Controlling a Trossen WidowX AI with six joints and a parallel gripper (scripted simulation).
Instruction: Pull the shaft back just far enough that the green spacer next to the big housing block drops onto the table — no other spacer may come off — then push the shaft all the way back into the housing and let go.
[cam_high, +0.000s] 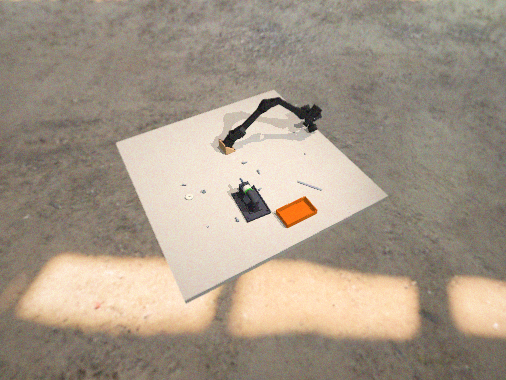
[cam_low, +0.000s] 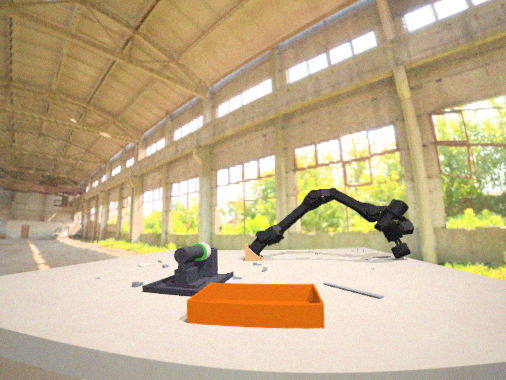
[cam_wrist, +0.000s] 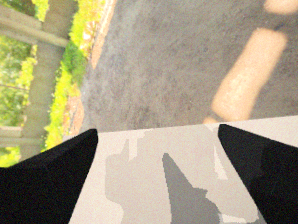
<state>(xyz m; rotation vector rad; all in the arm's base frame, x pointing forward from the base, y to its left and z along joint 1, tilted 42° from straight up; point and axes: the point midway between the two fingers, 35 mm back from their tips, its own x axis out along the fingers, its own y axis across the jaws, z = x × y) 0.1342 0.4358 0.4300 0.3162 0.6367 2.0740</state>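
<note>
Now: gripper tip 300 mm short of the grey shaft, 770 mm to the left of it and 30 mm below it. The rest, counted from my gripper tip: white spacer 310 mm ahead, 770 mm to the right, 30 mm above; then orange tray 580 mm ahead, 610 mm to the right, 40 mm below; then thin grey rod 460 mm ahead, 410 mm to the right, 40 mm below.
</note>
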